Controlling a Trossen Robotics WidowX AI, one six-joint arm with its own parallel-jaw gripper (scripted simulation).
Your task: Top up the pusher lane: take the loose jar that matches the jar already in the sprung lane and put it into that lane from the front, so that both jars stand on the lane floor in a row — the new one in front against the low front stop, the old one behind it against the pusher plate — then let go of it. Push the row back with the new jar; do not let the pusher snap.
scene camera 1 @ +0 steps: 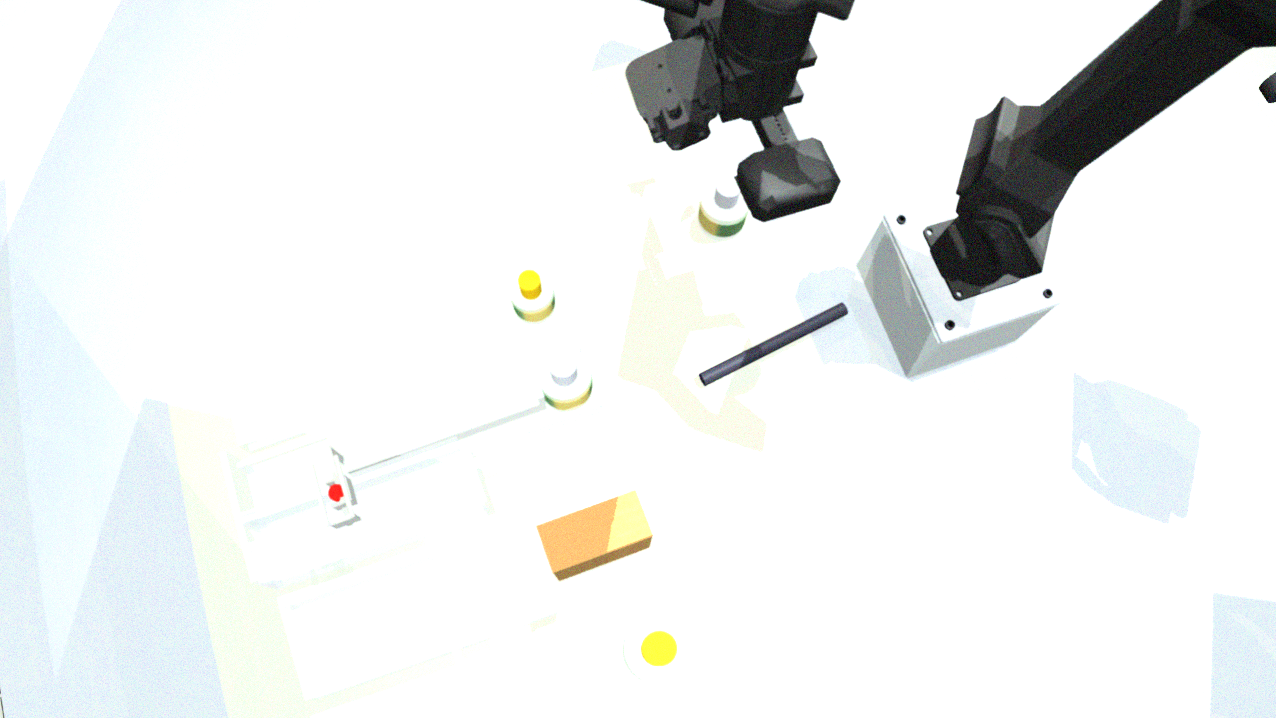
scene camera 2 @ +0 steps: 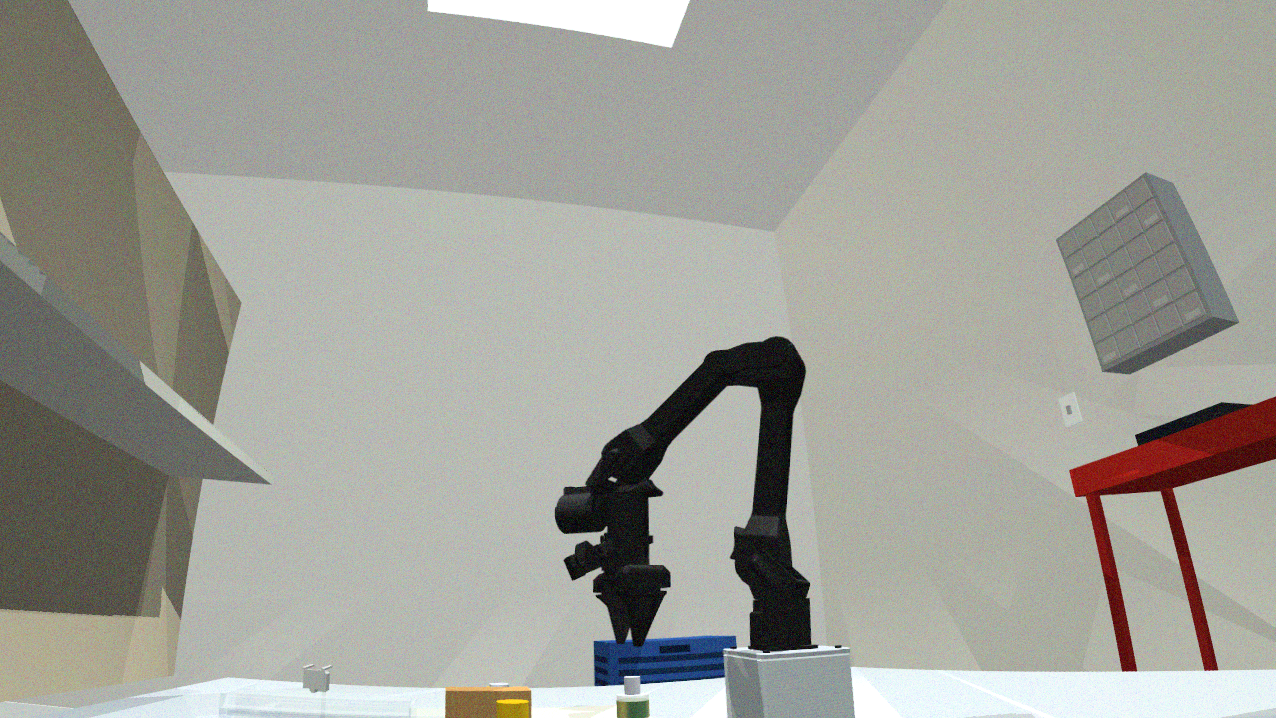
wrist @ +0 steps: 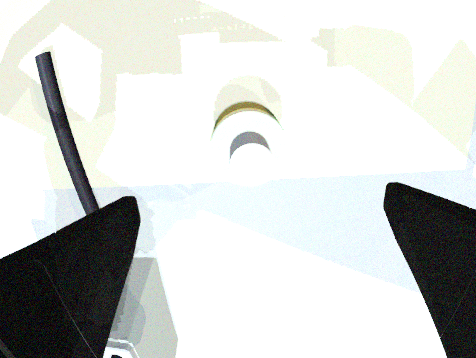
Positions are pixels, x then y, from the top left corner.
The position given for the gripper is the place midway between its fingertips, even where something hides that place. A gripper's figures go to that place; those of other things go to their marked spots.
Labels:
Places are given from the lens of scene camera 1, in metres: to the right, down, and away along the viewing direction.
gripper (scene camera 1: 731, 157): 0.07, -0.16, 0.69
dark rod (scene camera 1: 824, 317): 0.16, -0.04, 0.75
clear sprung lane (scene camera 1: 285, 541): -0.26, 0.14, 0.64

